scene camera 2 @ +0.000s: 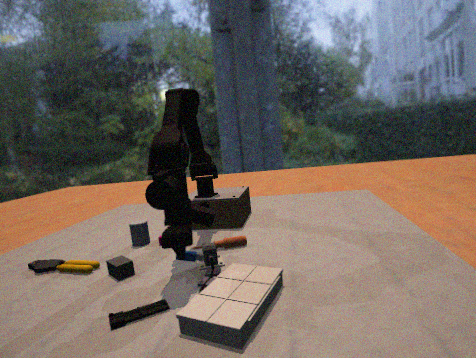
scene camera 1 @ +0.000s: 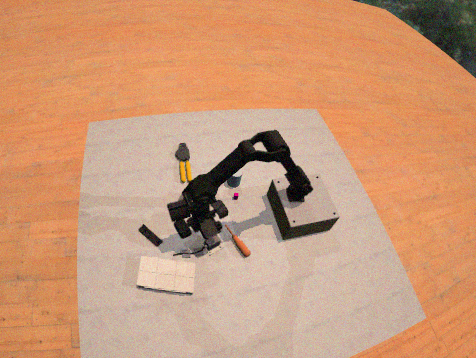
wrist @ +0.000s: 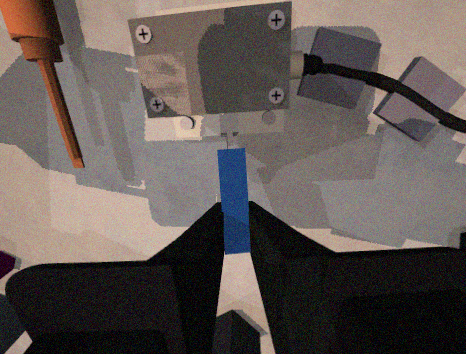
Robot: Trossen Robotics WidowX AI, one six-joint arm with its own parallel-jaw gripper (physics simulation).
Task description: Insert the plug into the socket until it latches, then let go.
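Where they show: gripper, fingertip midpoint: (scene camera 2: 182,258) (wrist: 234,209); arm's base, link origin: (scene camera 2: 206,195) (scene camera 1: 295,195).
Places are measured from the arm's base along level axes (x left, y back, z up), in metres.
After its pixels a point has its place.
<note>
The socket (scene camera 1: 213,244) {x 0.177, y -0.313, z -0.062 m} (scene camera 2: 210,256) {x 0.175, y -0.340, z -0.075 m} (wrist: 245,65) {x 0.166, y -0.324, z -0.060 m} is a grey housing with four screws on a pale base, with a black cable from its side. My gripper (scene camera 2: 182,253) {x 0.106, y -0.352, z -0.080 m} (wrist: 234,209) {x 0.106, y -0.352, z -0.080 m} is shut on the blue plug (scene camera 2: 190,256) {x 0.126, y -0.347, z -0.075 m} (wrist: 234,175) {x 0.127, y -0.341, z -0.068 m}, one dark finger on each side. The plug points straight at the socket's front side in the wrist view. A short, thin stretch of its metal shows between the blue body and the socket; the front of its tip is hidden at the housing. Whether it is latched cannot be told. In scene camera 1 the arm hides the plug.
An orange screwdriver (scene camera 1: 241,246) {x 0.176, y -0.212, z -0.079 m} (scene camera 2: 232,242) {x 0.180, y -0.219, z -0.087 m} (wrist: 32,20) {x 0.141, y -0.234, z -0.084 m} lies beside the socket. A tiled block (scene camera 1: 166,275) {x 0.297, y -0.475, z -0.070 m} (scene camera 2: 235,295) {x 0.299, y -0.496, z -0.070 m} and a black bar (scene camera 1: 150,235) {x 0.133, y -0.541, z -0.095 m} (scene camera 2: 139,314) {x 0.142, y -0.553, z -0.093 m} lie nearby. Yellow-handled pliers (scene camera 1: 185,171) {x -0.167, y -0.422, z -0.086 m} (scene camera 2: 77,268) {x -0.152, y -0.437, z -0.089 m}, a cylinder (scene camera 1: 234,180) {x -0.107, y -0.220, z -0.059 m} (scene camera 2: 140,234) {x -0.115, y -0.235, z -0.067 m} and a dark cube (scene camera 2: 120,268) {x -0.009, y -0.434, z -0.077 m} stand farther off.
</note>
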